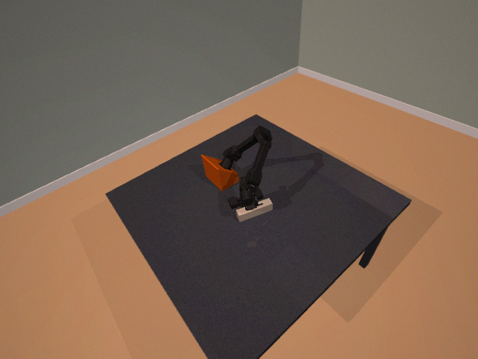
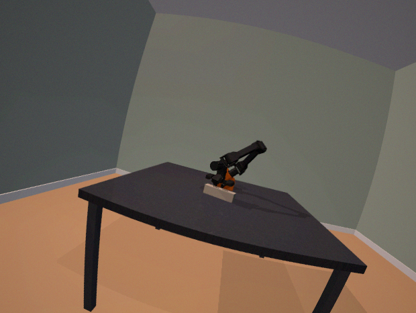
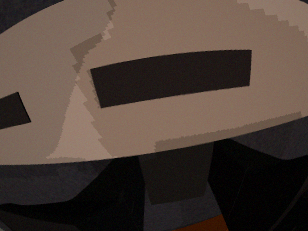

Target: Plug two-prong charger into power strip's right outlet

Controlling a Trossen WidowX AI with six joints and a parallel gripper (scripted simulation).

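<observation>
My gripper tip is 2 cm short of the dark charger and 1 cm below it.
</observation>
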